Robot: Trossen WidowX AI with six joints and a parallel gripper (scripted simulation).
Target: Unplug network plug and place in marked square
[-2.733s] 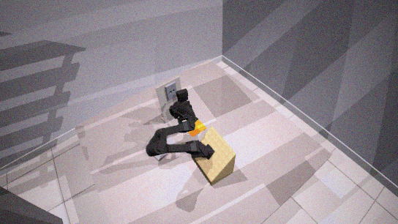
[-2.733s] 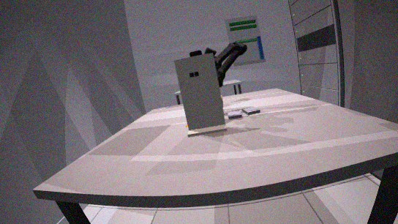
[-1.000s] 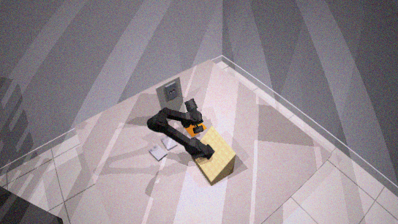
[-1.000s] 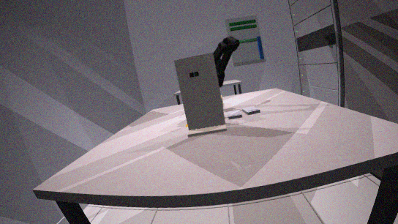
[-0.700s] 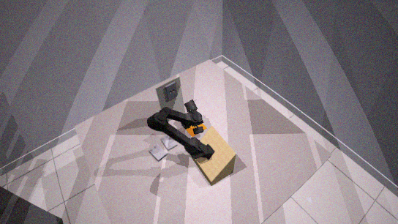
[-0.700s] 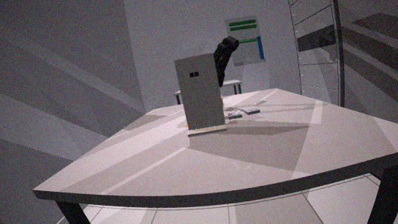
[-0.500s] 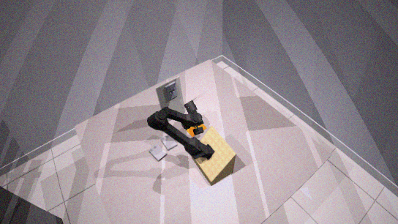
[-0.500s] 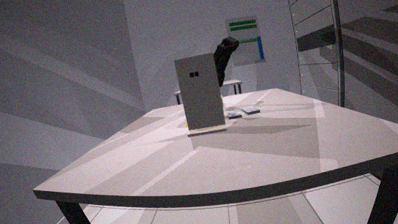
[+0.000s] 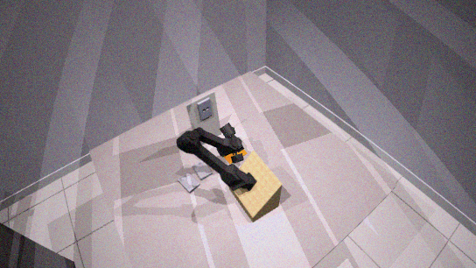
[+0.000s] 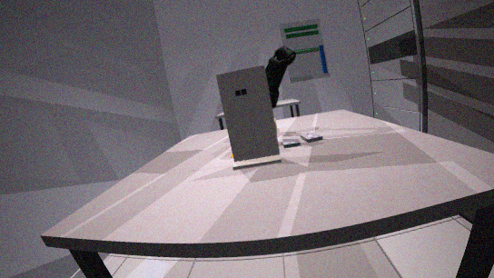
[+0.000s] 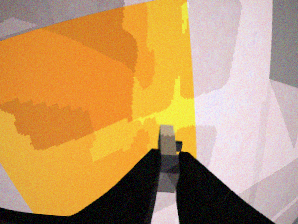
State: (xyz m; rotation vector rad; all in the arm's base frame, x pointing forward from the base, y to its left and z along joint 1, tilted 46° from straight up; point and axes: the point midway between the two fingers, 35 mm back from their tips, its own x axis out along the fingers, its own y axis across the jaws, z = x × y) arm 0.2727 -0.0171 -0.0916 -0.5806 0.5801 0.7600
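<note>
The orange marked square is 10 mm behind my gripper tip and 40 mm below it. Round my gripper tip: grey panel 150 mm ahead, 60 mm to the left, 110 mm above.
</note>
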